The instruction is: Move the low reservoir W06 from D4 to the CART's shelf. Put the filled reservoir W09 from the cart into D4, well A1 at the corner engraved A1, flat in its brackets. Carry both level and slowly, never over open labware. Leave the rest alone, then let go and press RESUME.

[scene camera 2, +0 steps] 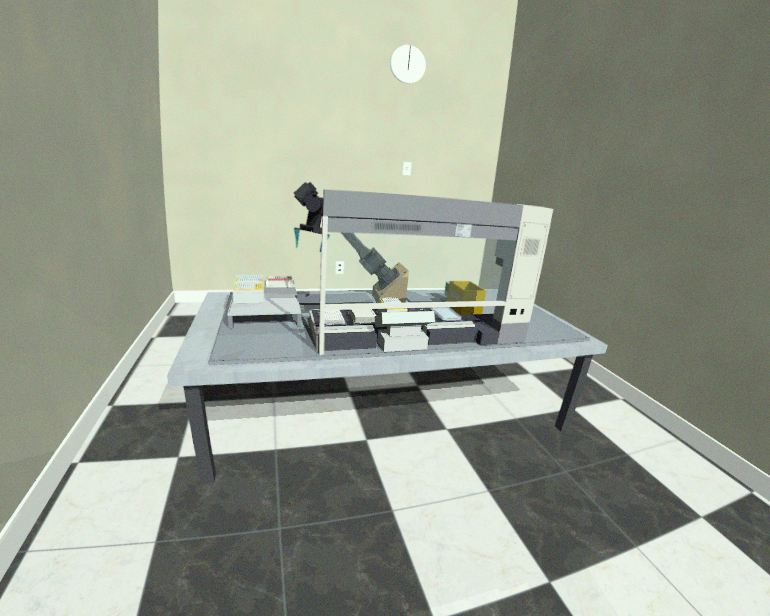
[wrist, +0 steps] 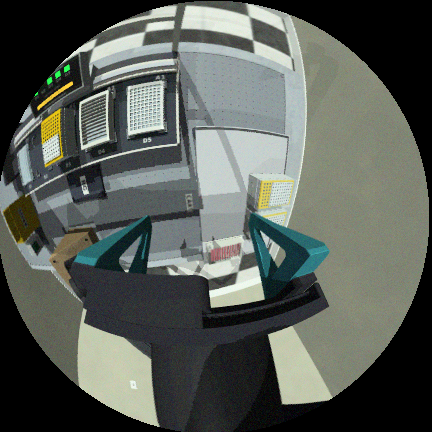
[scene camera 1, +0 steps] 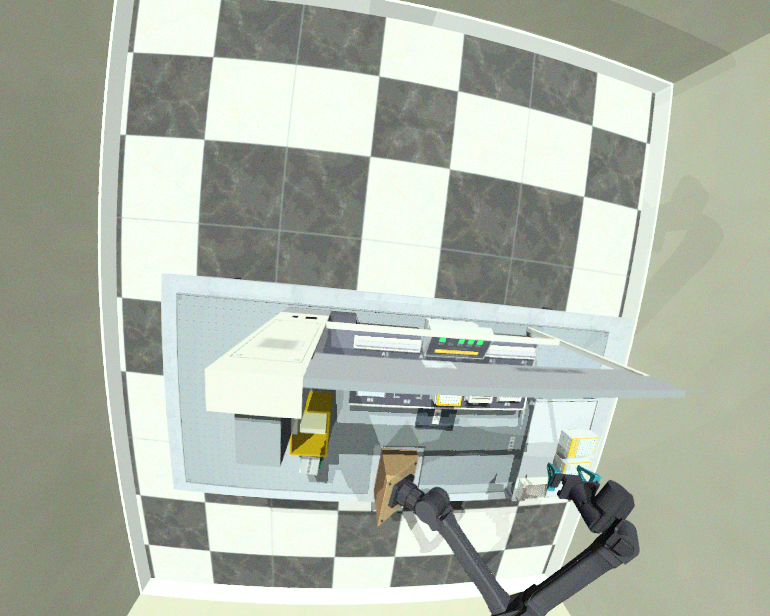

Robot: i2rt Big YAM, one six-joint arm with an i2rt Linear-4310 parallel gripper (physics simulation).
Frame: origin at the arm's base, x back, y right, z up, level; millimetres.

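Seen in the pictures: gripper, fingertip midpoint: [scene camera 2: 308, 250] [wrist: 199, 219] [scene camera 1: 562, 465]; arm's base, link origin: [scene camera 1: 400, 489].
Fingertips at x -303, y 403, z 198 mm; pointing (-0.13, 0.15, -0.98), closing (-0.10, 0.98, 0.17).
Note:
Offsets run from my fingertips to a thing's middle. "*": to the spot under its first point.
The low reservoir W06 @[dx -135, dy -224, dz -222 mm] [wrist: 95, 120], white with dark slots, sits in slot D4 on the dark deck. The filled reservoir W09 @[dx +264, dy +152, dz -218 mm] [scene camera 1: 531, 489] [scene camera 2: 280, 282] [wrist: 225, 251], white with red contents, stands at the near end of the cart's pale shelf @[* dx -51, dy +147, dz -234 mm] [scene camera 1: 558, 417] [scene camera 2: 263, 309] [wrist: 220, 150]. My gripper [scene camera 1: 568, 472] [scene camera 2: 308, 248] [wrist: 199, 219] is open and empty, high above the cart; W09 shows between its teal fingers in the wrist view. The engraved A1 corners are too small to tell. The RESUME button cannot be made out.
Two yellow-and-white racks @[dx +30, dy +254, dz -176 mm] [scene camera 1: 579, 444] [wrist: 275, 192] stand on the cart's outer side. A white plate @[dx -152, dy -101, dz -231 mm] [wrist: 146, 107] sits in D5, and a yellow-and-white rack @[dx -118, dy -347, dz -206 mm] [wrist: 52, 137] left of D4. The machine's overhead beam [scene camera 1: 475, 375] [scene camera 2: 417, 208] spans above the deck. A yellow bin @[dx +113, dy -752, dz -226 mm] [scene camera 2: 475, 298] [wrist: 21, 219] stands farther along.

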